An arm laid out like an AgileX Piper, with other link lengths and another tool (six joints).
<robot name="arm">
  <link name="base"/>
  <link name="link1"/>
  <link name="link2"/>
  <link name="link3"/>
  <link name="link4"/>
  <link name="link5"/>
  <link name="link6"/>
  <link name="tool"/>
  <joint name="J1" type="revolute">
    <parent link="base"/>
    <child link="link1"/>
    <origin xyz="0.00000 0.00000 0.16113" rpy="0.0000 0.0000 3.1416"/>
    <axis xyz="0 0 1"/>
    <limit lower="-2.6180" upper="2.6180"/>
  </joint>
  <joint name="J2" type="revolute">
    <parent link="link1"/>
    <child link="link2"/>
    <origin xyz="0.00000 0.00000 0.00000" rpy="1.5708 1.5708 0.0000"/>
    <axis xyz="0 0 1"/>
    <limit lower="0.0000" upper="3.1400"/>
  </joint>
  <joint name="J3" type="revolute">
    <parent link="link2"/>
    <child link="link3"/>
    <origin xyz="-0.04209 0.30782 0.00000" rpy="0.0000 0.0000 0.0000"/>
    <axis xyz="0 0 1"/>
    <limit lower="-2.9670" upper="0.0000"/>
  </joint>
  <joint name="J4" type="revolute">
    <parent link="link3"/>
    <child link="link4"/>
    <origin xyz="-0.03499 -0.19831 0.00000" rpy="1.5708 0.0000 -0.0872"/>
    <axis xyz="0 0 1"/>
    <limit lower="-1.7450" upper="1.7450"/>
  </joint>
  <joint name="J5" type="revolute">
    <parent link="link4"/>
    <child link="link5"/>
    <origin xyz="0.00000 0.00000 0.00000" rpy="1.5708 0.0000 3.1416"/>
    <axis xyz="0 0 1"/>
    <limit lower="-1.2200" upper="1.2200"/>
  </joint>
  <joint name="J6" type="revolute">
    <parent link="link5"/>
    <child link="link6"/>
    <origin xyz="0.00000 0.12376 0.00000" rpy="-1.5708 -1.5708 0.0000"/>
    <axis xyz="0 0 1"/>
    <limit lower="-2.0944" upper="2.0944"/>
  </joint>
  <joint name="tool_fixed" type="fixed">
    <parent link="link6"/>
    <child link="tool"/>
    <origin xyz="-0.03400 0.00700 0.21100" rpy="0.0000 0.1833 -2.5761"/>
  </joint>
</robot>
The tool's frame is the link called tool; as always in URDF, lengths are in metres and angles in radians.
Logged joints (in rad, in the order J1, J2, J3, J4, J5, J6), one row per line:
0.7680 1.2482 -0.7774 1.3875 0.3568 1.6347
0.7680 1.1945 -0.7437 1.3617 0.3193 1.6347
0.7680 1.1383 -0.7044 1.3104 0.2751 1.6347
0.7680 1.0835 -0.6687 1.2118 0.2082 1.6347
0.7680 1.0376 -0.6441 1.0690 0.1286 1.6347
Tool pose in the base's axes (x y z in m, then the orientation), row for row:
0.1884 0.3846 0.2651 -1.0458 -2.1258 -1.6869
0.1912 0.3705 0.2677 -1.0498 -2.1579 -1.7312
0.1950 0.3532 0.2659 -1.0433 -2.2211 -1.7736
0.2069 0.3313 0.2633 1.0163 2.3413 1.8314
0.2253 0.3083 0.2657 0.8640 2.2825 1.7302
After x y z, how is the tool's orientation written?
As a rotation vector, in radians.
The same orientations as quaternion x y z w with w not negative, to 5 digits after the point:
-0.35715 -0.72597 -0.57608 0.11637
-0.35330 -0.72623 -0.58263 0.09117
-0.34402 -0.73239 -0.58483 0.05688
0.32352 0.74530 0.58298 0.00008
0.28799 0.76082 0.57672 0.07491

